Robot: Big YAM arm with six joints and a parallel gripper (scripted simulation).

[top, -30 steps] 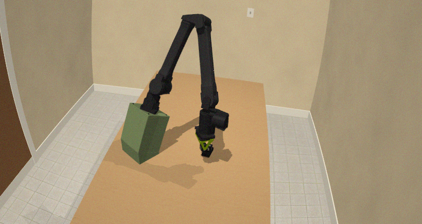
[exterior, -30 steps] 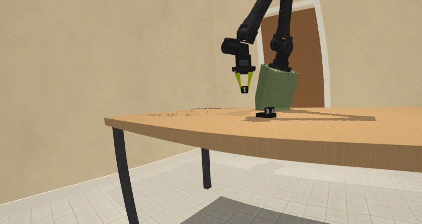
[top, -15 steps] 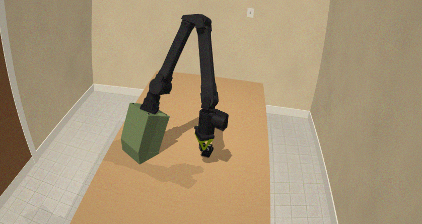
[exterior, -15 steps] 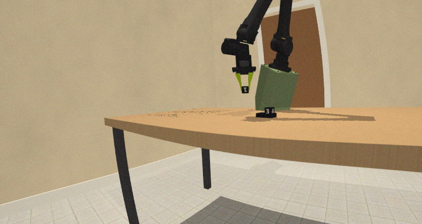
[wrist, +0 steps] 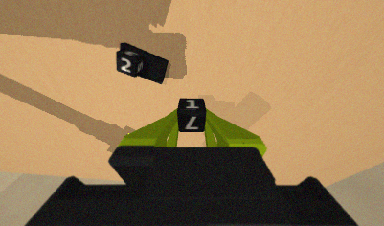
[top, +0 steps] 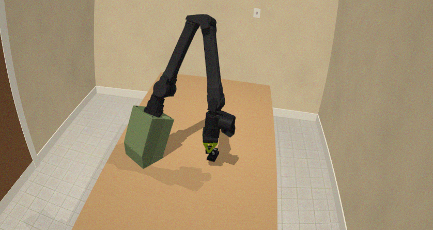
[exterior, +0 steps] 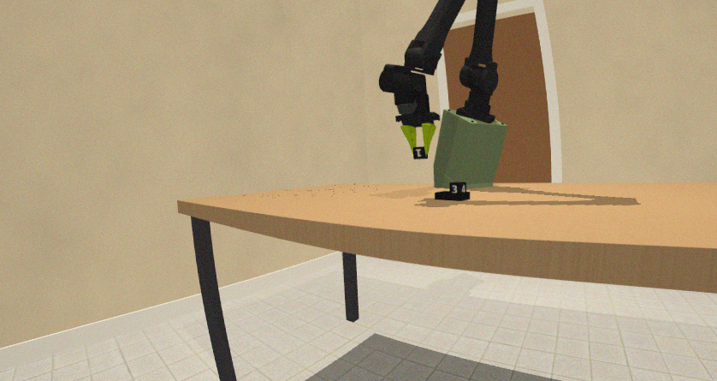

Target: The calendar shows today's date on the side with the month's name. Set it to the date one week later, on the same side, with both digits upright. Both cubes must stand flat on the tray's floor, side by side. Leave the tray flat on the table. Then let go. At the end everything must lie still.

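Right now the black tray is 11 cm below my hand, 9 cm to the left of it and 2 cm ahead of it.
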